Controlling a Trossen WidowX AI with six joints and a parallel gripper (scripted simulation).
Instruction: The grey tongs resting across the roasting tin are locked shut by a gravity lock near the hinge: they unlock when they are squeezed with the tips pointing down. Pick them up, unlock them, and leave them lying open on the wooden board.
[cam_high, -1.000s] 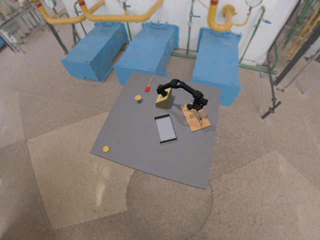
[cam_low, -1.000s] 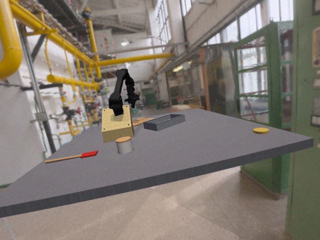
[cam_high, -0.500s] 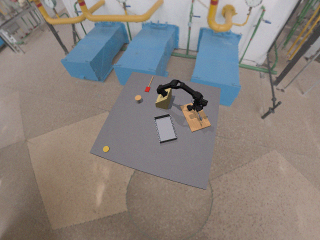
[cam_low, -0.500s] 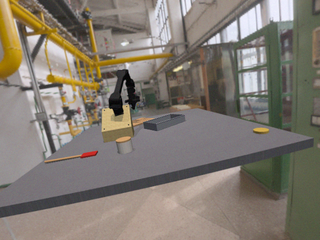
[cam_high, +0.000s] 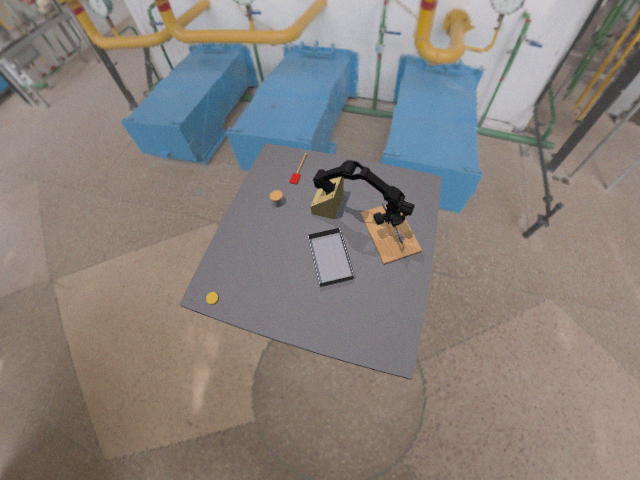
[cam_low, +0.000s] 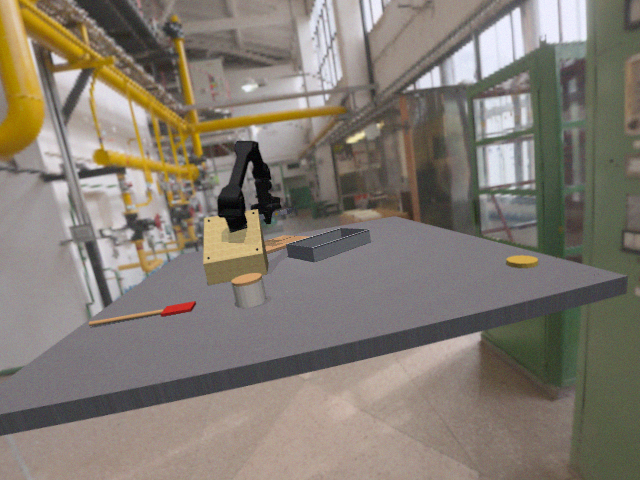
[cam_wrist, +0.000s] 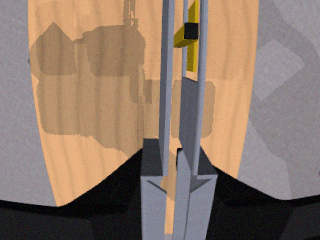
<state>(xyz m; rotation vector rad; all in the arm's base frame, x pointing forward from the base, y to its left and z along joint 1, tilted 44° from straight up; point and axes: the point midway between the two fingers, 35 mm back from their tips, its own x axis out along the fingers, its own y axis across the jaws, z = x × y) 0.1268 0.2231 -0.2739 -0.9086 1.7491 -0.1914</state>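
Right now my gripper tip is 1 cm past the wooden board, 2 cm to the right of it and 11 cm above it. Also, from my gripper tip: roasting tin (21 cm ahead, 30 cm to the right, 9 cm below).
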